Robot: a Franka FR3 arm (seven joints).
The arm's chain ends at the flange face. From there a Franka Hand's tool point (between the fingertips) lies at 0.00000 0.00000 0.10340 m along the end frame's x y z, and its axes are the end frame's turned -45 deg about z.
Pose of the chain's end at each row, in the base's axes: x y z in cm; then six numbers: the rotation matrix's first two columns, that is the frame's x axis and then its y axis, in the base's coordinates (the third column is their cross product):
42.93 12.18 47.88 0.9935 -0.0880 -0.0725 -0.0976 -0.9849 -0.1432
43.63 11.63 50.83 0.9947 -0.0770 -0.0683 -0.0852 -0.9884 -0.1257
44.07 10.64 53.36 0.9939 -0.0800 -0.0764 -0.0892 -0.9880 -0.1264
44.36 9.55 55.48 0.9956 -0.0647 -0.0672 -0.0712 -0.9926 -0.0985
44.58 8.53 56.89 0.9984 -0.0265 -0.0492 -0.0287 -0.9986 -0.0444
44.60 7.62 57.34 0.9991 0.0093 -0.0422 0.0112 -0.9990 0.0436
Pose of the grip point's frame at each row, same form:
42.32 13.72 37.67 0.7715 0.6342 0.0500 0.6335 -0.7587 -0.1525
43.03 12.98 40.60 0.7636 0.6445 0.0406 0.6431 -0.7534 -0.1372
43.39 12.01 43.13 0.7659 0.6421 0.0354 0.6397 -0.7552 -0.1434
43.74 10.61 45.21 0.7543 0.6561 0.0221 0.6536 -0.7476 -0.1172
44.08 9.00 46.57 0.7263 0.6874 -0.0034 0.6857 -0.7249 -0.0662
44.17 7.16 47.02 0.6986 0.7130 -0.0607 0.7144 -0.6998 0.0010

